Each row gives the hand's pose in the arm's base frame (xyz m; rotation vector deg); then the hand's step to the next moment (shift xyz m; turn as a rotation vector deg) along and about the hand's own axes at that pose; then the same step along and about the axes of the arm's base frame.
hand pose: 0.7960 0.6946 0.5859 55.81 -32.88 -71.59
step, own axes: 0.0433 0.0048 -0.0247 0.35 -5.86 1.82
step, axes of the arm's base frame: 0.0338 -0.0341 -0.0142 -4.43 -0.96 -4.16
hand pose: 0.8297 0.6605 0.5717 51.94 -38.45 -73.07
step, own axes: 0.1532 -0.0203 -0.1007 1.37 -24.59 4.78
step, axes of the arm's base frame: 0.1036 -0.1315 -0.0775 -16.19 -3.36 -18.87
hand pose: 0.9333 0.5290 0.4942 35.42 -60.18 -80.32
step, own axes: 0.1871 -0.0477 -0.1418 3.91 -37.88 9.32
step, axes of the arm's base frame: 0.0732 -0.2190 -0.0636 -26.88 -6.47 -27.79
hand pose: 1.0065 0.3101 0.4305 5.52 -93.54 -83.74
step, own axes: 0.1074 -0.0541 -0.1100 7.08 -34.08 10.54
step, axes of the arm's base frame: -0.0172 -0.1621 0.0024 -27.65 -6.32 -22.76
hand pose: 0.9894 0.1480 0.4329 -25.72 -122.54 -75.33
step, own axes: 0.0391 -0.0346 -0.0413 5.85 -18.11 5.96
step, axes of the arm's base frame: -0.0371 -0.0532 0.0150 -16.42 -3.07 -10.90
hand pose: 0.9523 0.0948 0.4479 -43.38 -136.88 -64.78
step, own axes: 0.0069 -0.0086 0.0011 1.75 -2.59 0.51
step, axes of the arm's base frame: -0.0108 -0.0016 -0.0019 -3.02 -0.43 -0.85
